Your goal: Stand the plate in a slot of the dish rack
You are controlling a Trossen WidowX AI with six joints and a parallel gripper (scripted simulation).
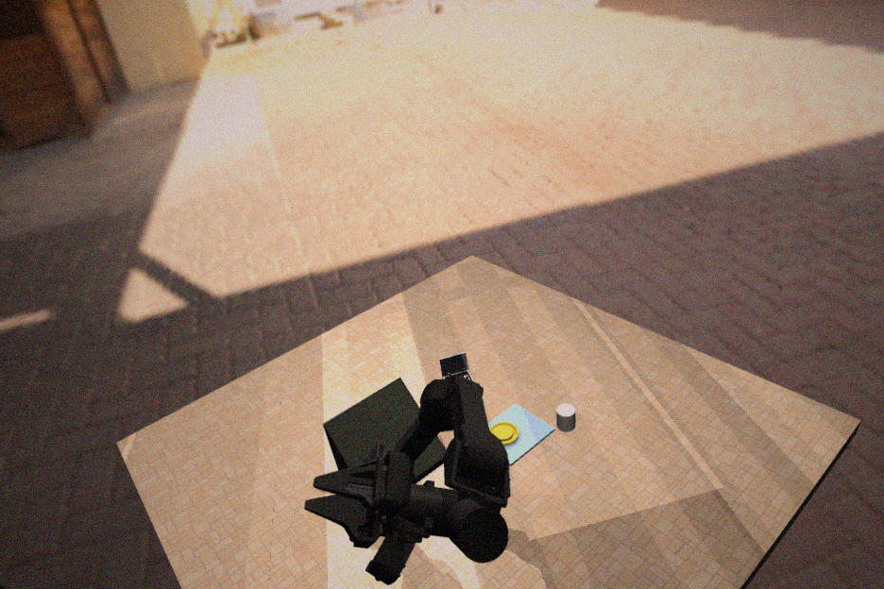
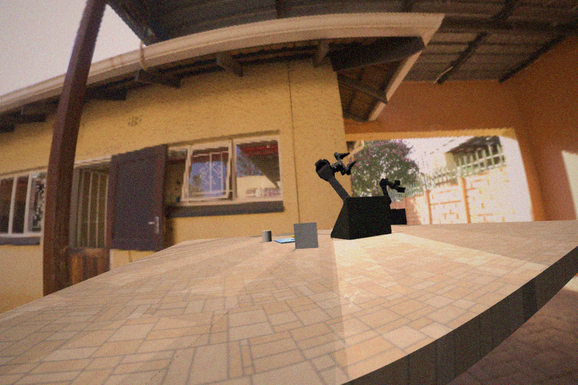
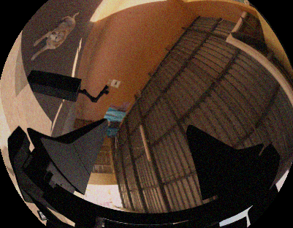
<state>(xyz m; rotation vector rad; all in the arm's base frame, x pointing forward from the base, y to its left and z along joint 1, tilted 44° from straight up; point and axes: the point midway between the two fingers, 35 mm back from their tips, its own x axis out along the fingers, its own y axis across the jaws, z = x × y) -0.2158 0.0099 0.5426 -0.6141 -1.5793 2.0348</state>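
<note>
My gripper tip is now 510 mm short of the yellow plate, 270 mm to the right of it and 460 mm above it. Also, from my gripper tip: light blue mat: 530 mm ahead, 260 mm to the left, 480 mm below; then blue spoon: 430 mm ahead, 220 mm to the left, 480 mm below; then dish rack: 540 mm ahead, 460 mm to the left, 460 mm below.
</note>
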